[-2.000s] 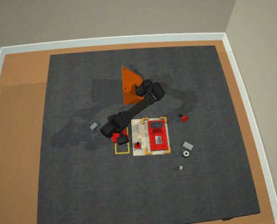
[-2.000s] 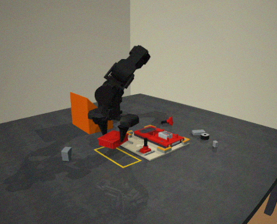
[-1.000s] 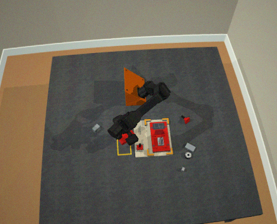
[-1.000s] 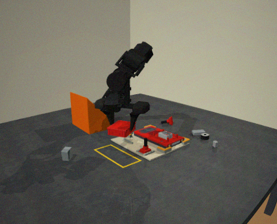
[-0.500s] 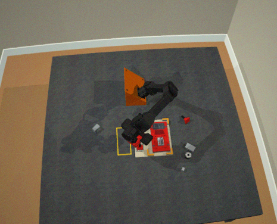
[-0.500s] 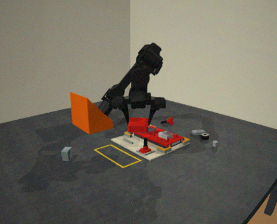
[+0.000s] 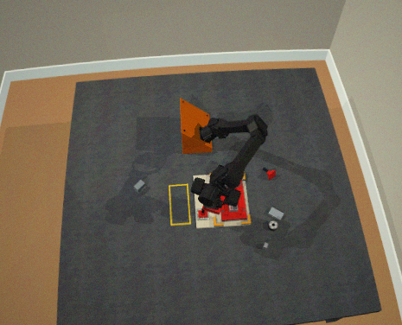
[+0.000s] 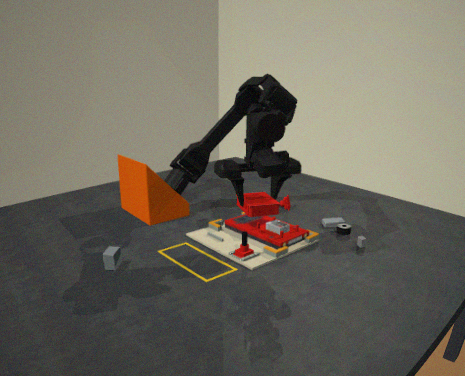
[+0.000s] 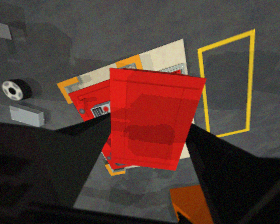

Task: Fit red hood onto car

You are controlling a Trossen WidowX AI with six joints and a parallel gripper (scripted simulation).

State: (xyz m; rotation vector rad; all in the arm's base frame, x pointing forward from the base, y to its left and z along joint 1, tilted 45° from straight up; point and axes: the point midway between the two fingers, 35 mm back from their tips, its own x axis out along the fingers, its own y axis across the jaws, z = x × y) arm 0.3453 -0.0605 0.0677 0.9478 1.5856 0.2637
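Right now the grey engine block is 10 mm behind my gripper tip, 90 mm to the left of it and 90 mm below it. Round my gripper tip: red hood: right at my gripper tip.
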